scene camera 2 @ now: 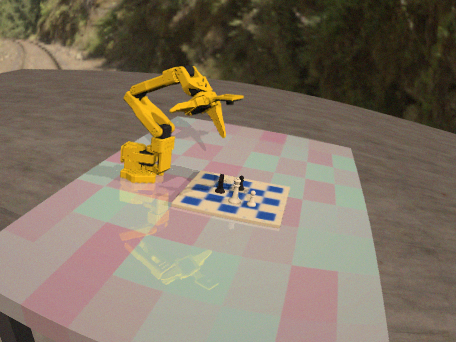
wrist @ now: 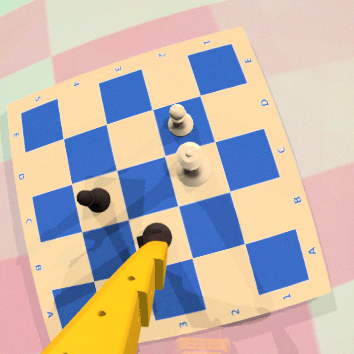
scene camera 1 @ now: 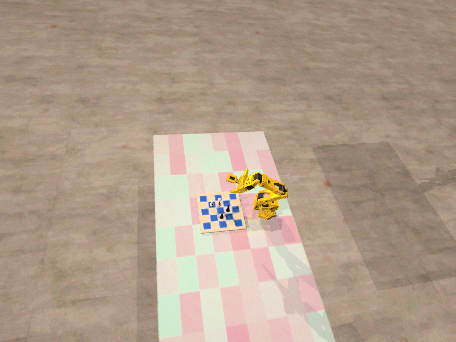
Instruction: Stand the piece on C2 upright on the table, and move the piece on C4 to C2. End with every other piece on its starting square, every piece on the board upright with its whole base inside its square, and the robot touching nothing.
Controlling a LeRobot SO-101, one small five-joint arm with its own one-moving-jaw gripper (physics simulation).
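Places are measured from the arm's base along level axes (x right, y back, z down), in centimetres.
Pixels of known places: hand, its tool point: point(scene camera 2: 222, 135) point(wrist: 165, 259) point(scene camera 1: 230, 191); arm's base, origin of its link: point(scene camera 2: 149, 176) point(scene camera 1: 261, 210).
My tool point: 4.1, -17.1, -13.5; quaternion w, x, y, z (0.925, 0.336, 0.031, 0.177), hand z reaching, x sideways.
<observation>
For each thing: its top centre in the pictures, then the offset to it from my tool point, as dx, dy, dz. Level surfaces: height alone.
- tall white piece, centre of its top: point(wrist: 188, 152) point(scene camera 2: 237, 177) point(scene camera 1: 219, 198) +1.3, -4.3, +7.6
- small black piece, centre of its top: point(wrist: 80, 196) point(scene camera 2: 242, 175) point(scene camera 1: 222, 214) -6.2, -4.1, +9.8
- white pawn, centre of its top: point(wrist: 175, 108) point(scene camera 2: 253, 190) point(scene camera 1: 212, 201) +1.3, -7.8, +9.8
- blue-and-cream board, centre of its top: point(wrist: 146, 187) point(scene camera 2: 236, 195) point(scene camera 1: 220, 210) -2.3, -3.9, +12.9
- checked pastel table, height of its surface: dz +13.5
A tall white piece point(scene camera 1: 219, 202) point(scene camera 2: 235, 193) point(wrist: 192, 165) stands upright on C2. A small black piece point(scene camera 1: 222, 216) point(scene camera 2: 242, 183) point(wrist: 95, 200) stands upright on C4. A white pawn point(scene camera 1: 212, 204) point(scene camera 2: 252, 199) point(wrist: 180, 121) stands on D2, close beside the tall white piece. A black piece point(scene camera 1: 228, 208) point(scene camera 2: 221, 184) point(wrist: 157, 233) stands on B3; the fixed jaw point(wrist: 125, 295) hides part of it in the wrist view. My gripper point(scene camera 1: 239, 180) point(scene camera 2: 197, 123) is fully open and empty, high above the table, apart from all pieces. The moving jaw is out of the wrist view.
The blue-and-cream board point(scene camera 1: 201, 231) point(scene camera 2: 230, 217) point(wrist: 320, 287) lies flat on the checked pastel table point(scene camera 1: 190, 310) point(scene camera 2: 325, 240) point(wrist: 330, 130). The yellow arm's base point(scene camera 1: 267, 215) point(scene camera 2: 138, 175) stands beside the board's row A side.
</observation>
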